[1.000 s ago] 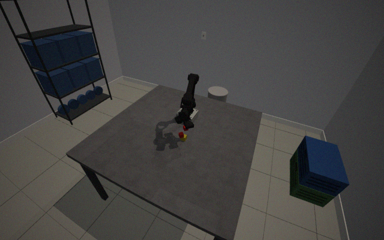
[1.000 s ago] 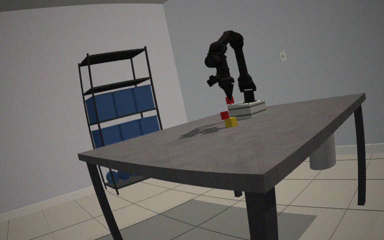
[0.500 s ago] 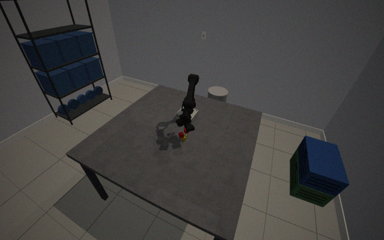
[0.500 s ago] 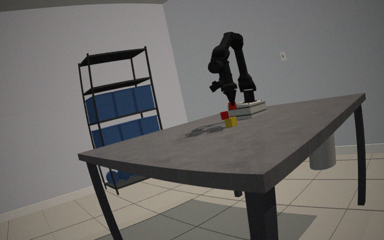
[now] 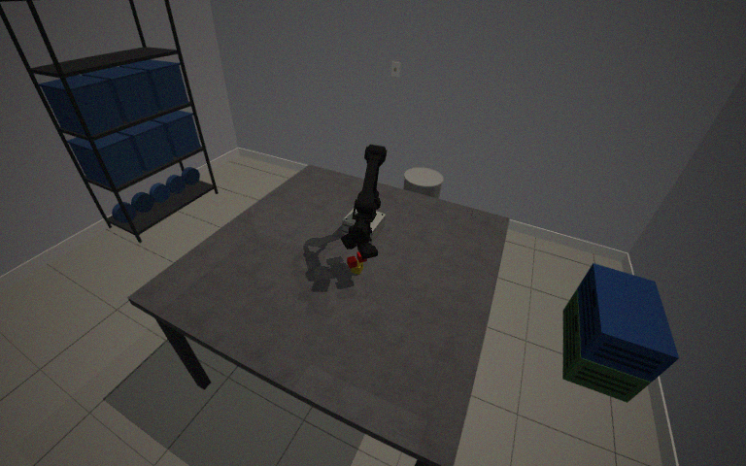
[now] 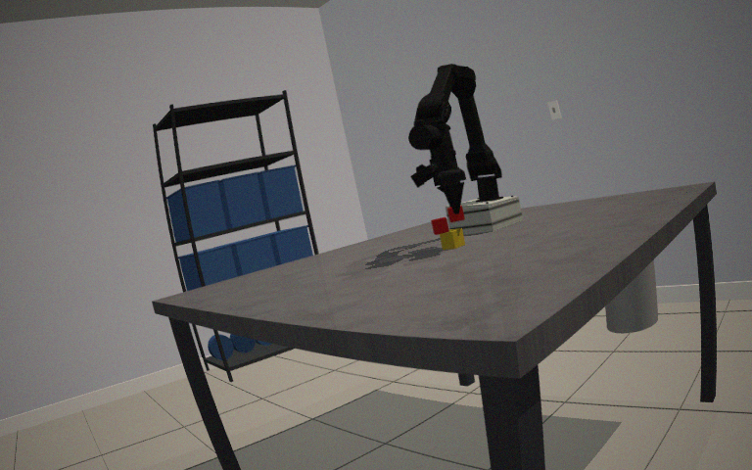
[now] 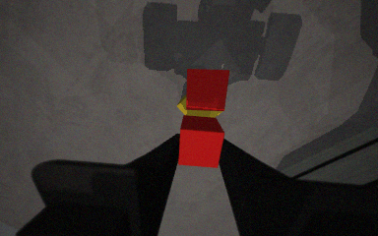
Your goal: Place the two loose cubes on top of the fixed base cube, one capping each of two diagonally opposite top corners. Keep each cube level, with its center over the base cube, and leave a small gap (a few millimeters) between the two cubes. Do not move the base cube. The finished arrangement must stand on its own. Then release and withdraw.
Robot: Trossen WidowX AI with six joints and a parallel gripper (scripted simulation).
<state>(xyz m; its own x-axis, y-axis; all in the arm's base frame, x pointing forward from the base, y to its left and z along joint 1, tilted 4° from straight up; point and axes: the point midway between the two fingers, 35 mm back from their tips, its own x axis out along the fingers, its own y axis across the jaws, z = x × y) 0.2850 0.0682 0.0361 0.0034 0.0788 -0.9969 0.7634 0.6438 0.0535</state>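
Right now the red cube is 30 mm to the right of my gripper tip, 30 mm ahead of it and 20 mm below it. Round my gripper tip: yellow cube: 60 mm below, 20 mm to the right, 10 mm ahead.
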